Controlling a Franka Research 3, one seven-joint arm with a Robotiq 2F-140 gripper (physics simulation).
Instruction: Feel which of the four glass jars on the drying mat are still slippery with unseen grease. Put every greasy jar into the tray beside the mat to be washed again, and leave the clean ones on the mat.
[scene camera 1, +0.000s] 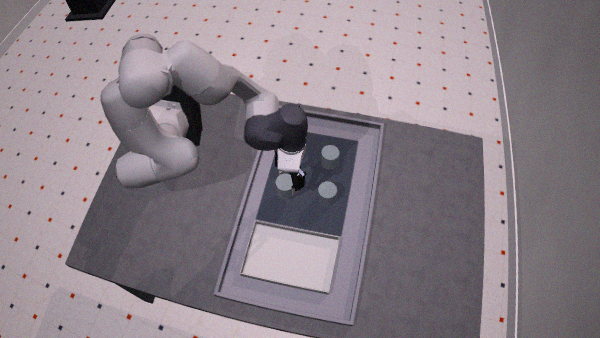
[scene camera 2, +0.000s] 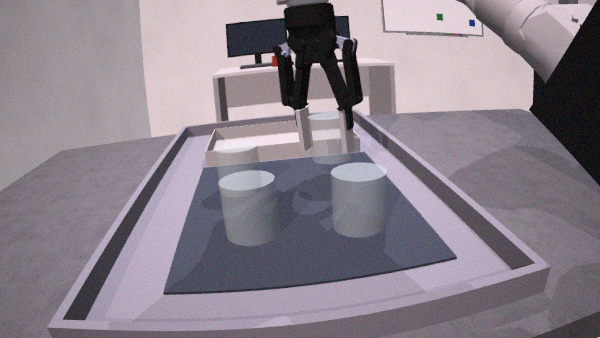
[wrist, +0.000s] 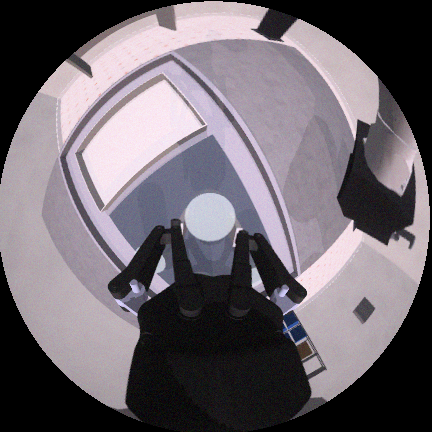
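Observation:
My gripper (scene camera 2: 325, 146) (wrist: 207, 216) is shut on one pale glass jar (scene camera 1: 284, 182) (scene camera 2: 325, 131) (wrist: 210, 216), gripping its sides. The jar is upright, lifted a little above the dark mat (scene camera 1: 300, 217) (scene camera 2: 310, 265) (wrist: 195, 170). A second jar (scene camera 1: 327, 189) (scene camera 2: 237, 162) stands beside it on the mat. A third jar (scene camera 1: 330, 152) (scene camera 2: 250, 210) stands on the mat farther from the tray. A fourth jar (scene camera 2: 359, 202) stands on the mat too; the arm hides it in scene camera 1. No grease shows. The white tray (scene camera 1: 295, 257) (scene camera 2: 270, 140) (wrist: 145, 135) holds no jar.
A large lavender base (scene camera 1: 280, 295) with a raised rim surrounds mat and tray. It lies on a grey table (scene camera 1: 425, 225). The tray's low walls stand along the mat's edge. The arm (scene camera 1: 197, 75) reaches over the mat. A desk with monitors (scene camera 2: 255, 37) stands in the background.

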